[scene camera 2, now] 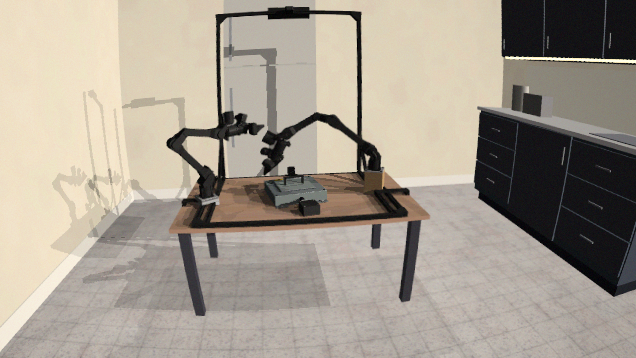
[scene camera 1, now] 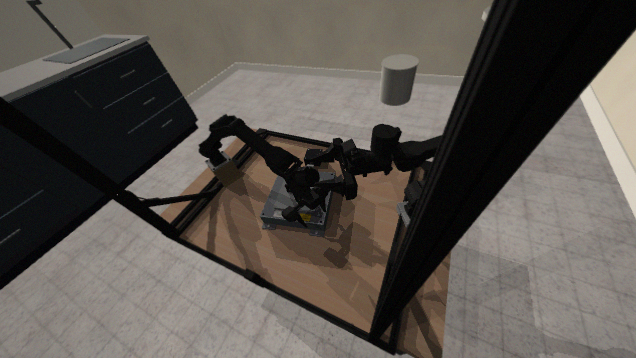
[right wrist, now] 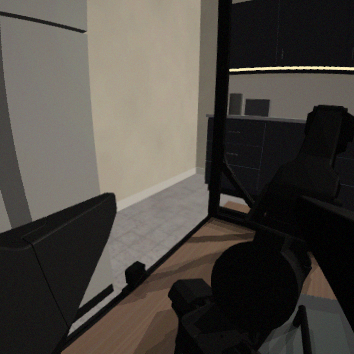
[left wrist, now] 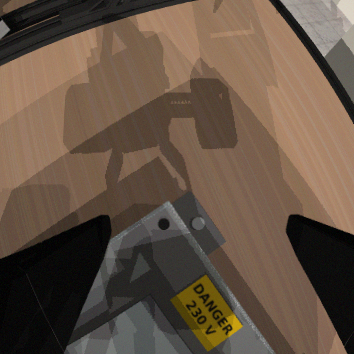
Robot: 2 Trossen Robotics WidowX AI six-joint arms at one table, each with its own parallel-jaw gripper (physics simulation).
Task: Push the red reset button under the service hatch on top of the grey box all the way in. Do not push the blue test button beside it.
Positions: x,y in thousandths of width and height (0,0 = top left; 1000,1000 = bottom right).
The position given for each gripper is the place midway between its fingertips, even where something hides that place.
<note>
The right gripper (scene camera 1: 491,479) is open, with nothing in its grasp. Also in view: the left gripper (scene camera 1: 498,613) and a service hatch (left wrist: 408,903).
The service hatch also shows in the right wrist view (right wrist: 857,914). The left gripper shows as well in the left wrist view (left wrist: 564,631). The right gripper is seen too in the right wrist view (right wrist: 583,575).
</note>
